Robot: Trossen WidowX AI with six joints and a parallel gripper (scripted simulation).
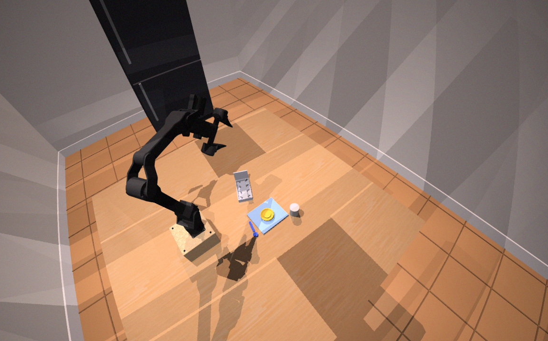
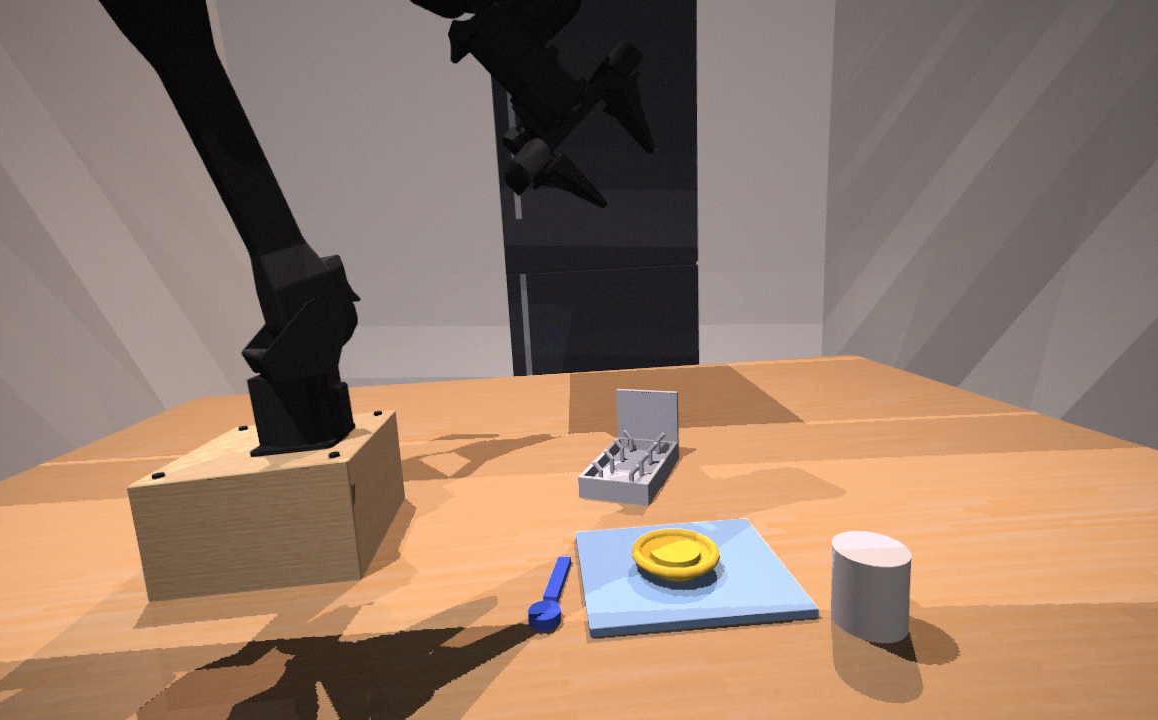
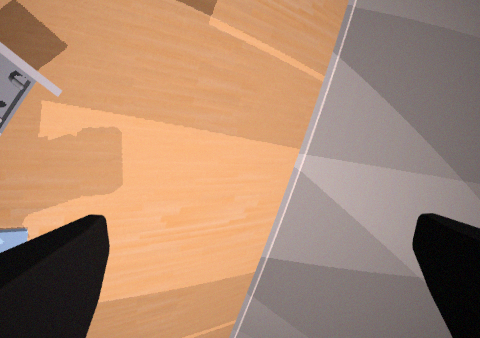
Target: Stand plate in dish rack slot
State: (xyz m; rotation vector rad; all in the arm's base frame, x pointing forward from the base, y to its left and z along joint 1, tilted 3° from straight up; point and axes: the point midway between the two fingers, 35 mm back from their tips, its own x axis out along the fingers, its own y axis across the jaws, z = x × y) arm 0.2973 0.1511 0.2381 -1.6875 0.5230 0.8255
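The yellow plate is 10 mm behind my gripper tip, 260 mm to the right of it and 300 mm below it. From my gripper tip the other things lie so: grey dish rack 20 mm behind, 60 mm to the right, 290 mm below; then light blue mat 10 mm behind, 250 mm to the right, 310 mm below; then blue spoon 110 mm behind, 280 mm to the right, 310 mm below.
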